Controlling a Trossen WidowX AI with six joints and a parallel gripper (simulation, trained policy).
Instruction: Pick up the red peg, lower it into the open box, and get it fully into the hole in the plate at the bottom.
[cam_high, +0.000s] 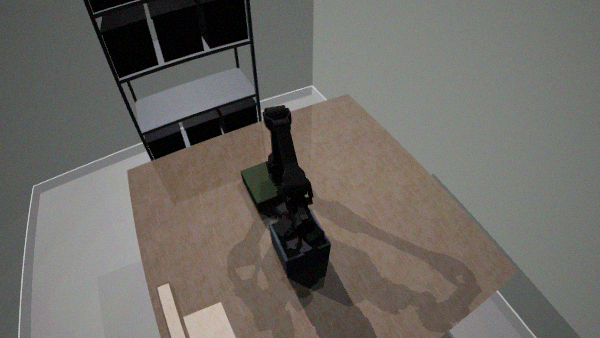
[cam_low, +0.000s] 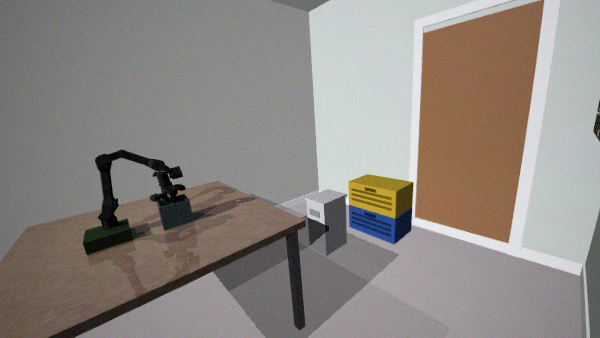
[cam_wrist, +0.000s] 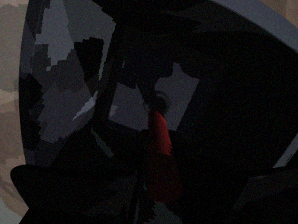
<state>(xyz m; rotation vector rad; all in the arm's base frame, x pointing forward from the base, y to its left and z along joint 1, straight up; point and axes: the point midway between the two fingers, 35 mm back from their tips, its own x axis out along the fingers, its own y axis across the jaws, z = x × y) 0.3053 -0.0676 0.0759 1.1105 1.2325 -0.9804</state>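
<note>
My gripper tip is now 1 cm below the red peg. From my gripper tip the other things lie so: grey plate (1 cm to the right, 6 cm below).
</note>
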